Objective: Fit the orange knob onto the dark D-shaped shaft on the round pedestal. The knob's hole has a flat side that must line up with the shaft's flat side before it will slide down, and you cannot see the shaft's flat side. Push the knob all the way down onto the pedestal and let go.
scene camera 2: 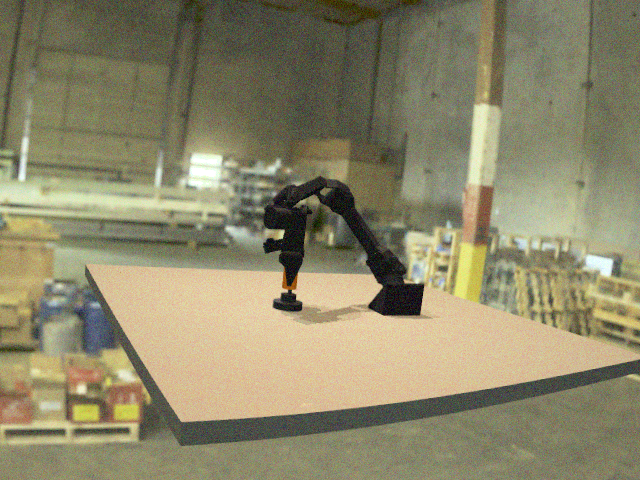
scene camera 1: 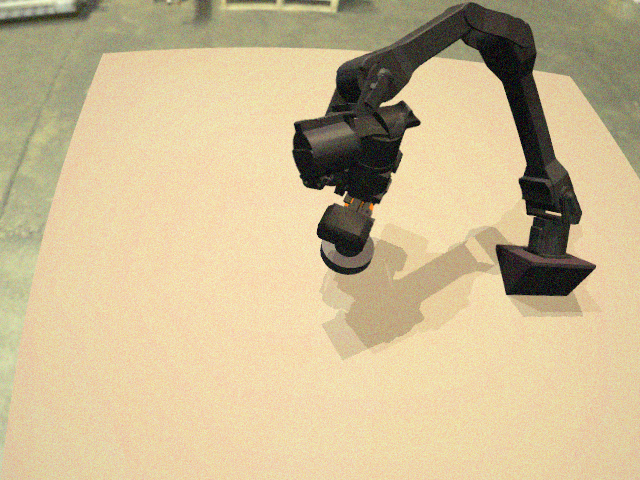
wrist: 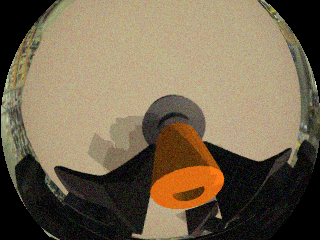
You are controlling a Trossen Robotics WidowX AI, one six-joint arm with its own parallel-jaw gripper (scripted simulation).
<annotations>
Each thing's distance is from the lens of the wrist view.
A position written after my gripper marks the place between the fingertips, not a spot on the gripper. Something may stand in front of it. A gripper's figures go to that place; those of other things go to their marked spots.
my gripper (wrist: 179, 147): 10 cm
orange knob (wrist: 184, 175): 5 cm
</annotations>
